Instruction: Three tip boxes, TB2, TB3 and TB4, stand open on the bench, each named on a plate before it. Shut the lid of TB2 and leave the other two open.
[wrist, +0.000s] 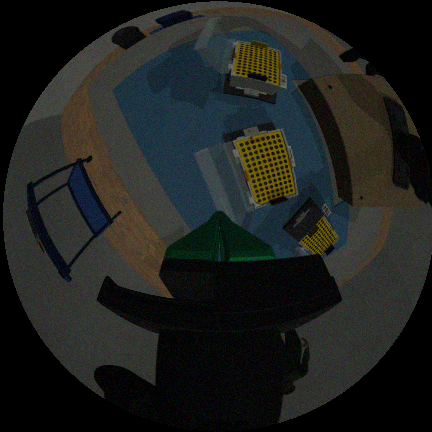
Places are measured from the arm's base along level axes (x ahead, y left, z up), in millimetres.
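Where they show: gripper, between the fingertips: (218, 216).
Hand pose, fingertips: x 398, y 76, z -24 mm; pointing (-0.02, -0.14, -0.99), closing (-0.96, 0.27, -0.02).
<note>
Things, the pixels of their centre, and the offset from my fingertips. "spot": a spot on its surface instead. Level surfaces: height alone.
- middle box's clear lid, a spot on its surface: (216, 175) spot: dx -6, dy -32, dz -23 mm
- top box's clear lid, a spot on its surface: (212, 47) spot: dx -54, dy -232, dz -65 mm
- blue mat, height of its surface: dz -169 mm
Three tip boxes with yellow, dotted racks stand in the wrist view: one (257, 62) at the top, one (267, 167) in the middle and one (319, 239) at the lower right. Their plate names are too small to read, so I cannot tell which is TB2. The middle box's clear lid (216, 175) stands open on its left side. The top box's clear lid (212, 47) is also open to the left. The lower right box's lid is mostly hidden. My gripper (218, 216) is shut and empty, its green fingertips near the lower end of the middle lid.
The boxes are on a blue mat (160, 125). A brown block-like board (370, 150) lies to the right, with dark objects at its far side. A blue-framed chair (90, 195) stands beyond the wooden bench edge (77, 115) at the left.
</note>
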